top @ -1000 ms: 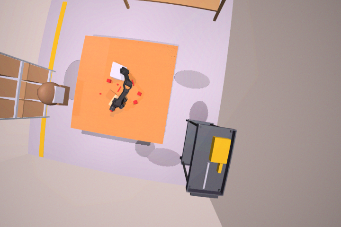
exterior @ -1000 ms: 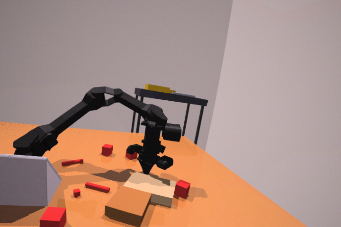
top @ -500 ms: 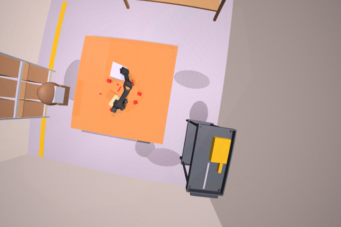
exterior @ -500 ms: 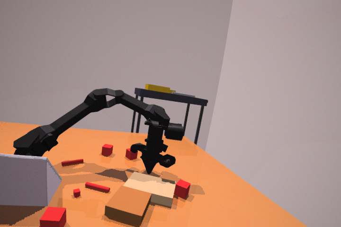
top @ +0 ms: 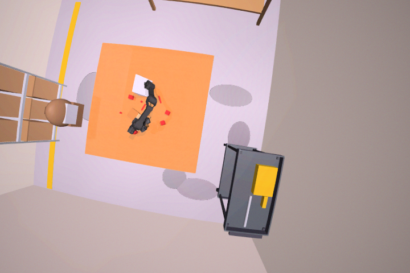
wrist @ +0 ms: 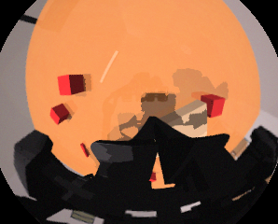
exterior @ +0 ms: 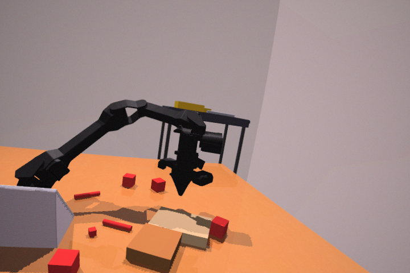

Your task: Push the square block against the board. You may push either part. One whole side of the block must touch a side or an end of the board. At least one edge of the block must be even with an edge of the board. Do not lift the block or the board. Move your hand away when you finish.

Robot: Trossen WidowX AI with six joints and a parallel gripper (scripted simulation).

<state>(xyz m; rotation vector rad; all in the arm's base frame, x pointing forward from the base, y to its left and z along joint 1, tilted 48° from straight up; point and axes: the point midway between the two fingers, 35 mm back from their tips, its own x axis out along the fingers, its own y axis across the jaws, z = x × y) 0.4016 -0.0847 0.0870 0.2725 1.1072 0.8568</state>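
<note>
The brown square block lies 160 mm to the right of my gripper tip, 110 mm behind it and 50 mm below it. Also, from my gripper tip: pale board: 90 mm to the right, 50 mm below, 20 mm behind.
</note>
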